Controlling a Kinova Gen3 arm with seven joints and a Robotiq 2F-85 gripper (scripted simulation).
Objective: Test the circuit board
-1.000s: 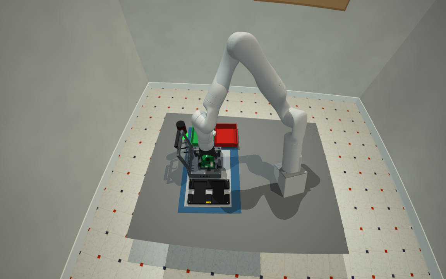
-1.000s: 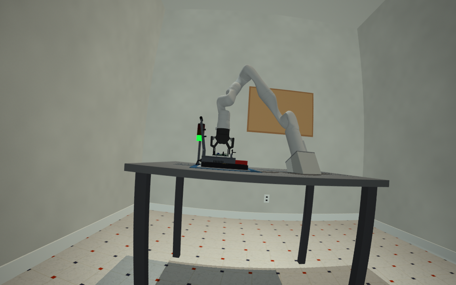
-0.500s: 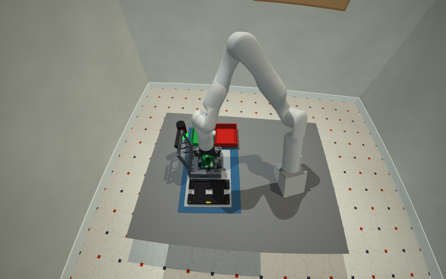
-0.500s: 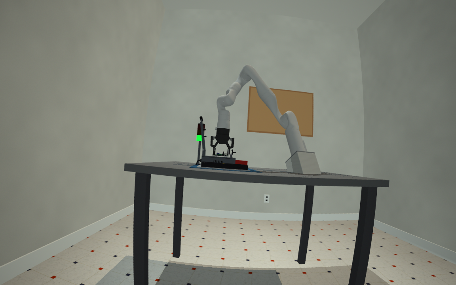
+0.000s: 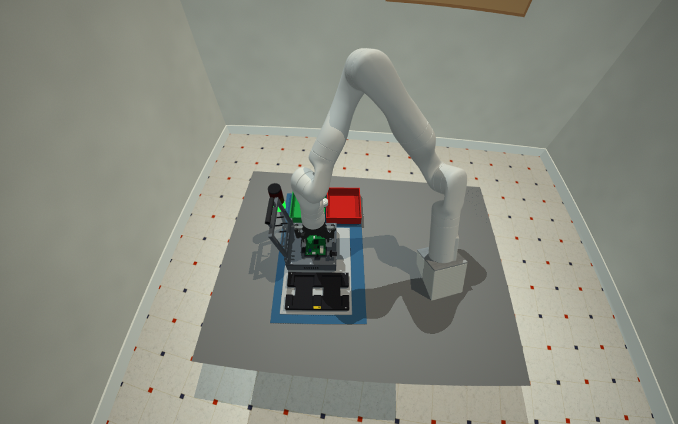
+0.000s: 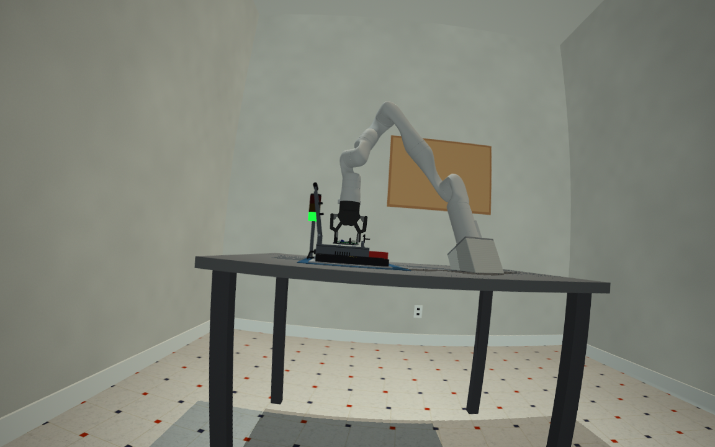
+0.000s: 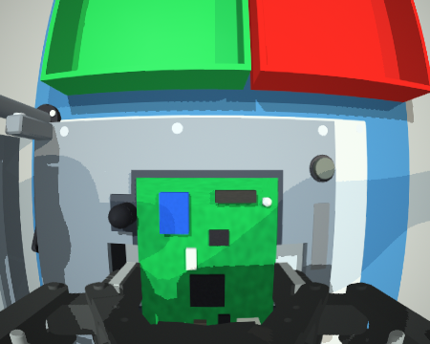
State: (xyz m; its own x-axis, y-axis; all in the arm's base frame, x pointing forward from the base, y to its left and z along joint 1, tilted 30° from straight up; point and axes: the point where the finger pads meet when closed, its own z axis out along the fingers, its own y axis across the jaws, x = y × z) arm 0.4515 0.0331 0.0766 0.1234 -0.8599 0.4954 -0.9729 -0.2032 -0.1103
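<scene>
The green circuit board lies 10 mm below my hand. The rest, counted from my hand: green bin (190 mm to the right, 70 mm below, 70 mm ahead); red bin (210 mm to the right, 80 mm behind, 70 mm below); tester lid (110 mm ahead, 100 mm above, 10 mm to the left).
</scene>
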